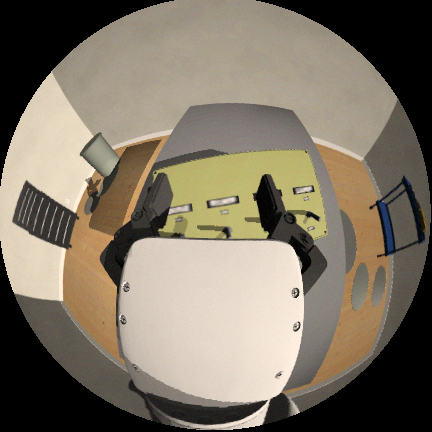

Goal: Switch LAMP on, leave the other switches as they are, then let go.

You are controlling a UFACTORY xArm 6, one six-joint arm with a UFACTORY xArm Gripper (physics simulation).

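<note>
A yellow-green switch panel lies on the grey table, partly hidden by my gripper's white housing. It bears a left label, a middle label and a right label; their words are too blurred to read, so I cannot tell which is LAMP. A dark switch lever shows at the housing's edge below the middle label, and another lever stands below the right label. My gripper is open and empty, its fingers apart over the panel. The right finger hides part of the panel.
The grey table extends behind the panel. On the wooden floor to the left are a brown mat and a grey-green bin. A dark slatted rack stands at the far left, and a blue-framed cart at the far right.
</note>
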